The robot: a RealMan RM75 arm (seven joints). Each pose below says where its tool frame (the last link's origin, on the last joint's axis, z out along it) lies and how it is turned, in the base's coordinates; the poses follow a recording.
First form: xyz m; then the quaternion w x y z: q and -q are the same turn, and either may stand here.
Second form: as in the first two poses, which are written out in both.
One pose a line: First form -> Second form
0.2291, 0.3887, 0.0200, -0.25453, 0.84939, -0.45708, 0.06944 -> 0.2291, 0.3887, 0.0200, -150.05, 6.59, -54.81
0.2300, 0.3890, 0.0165, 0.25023, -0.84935, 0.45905, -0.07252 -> 0.2300, 0.3890, 0.0165, -150.37, 6.12, -55.16
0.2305, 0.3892, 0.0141, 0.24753, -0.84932, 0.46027, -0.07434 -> 0.2305, 0.3892, 0.0141, -150.56, 5.83, -55.38
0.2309, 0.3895, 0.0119, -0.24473, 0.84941, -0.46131, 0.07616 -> 0.2309, 0.3895, 0.0119, -150.77, 5.53, -55.57
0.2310, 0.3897, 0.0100, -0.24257, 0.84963, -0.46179, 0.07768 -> 0.2310, 0.3897, 0.0100, -150.92, 5.28, -55.68
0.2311, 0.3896, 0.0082, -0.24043, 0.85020, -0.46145, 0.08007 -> 0.2311, 0.3896, 0.0082, -151.02, 4.92, -55.71
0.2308, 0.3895, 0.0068, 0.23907, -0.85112, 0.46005, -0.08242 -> 0.2308, 0.3895, 0.0068, -151.03, 4.57, -55.60
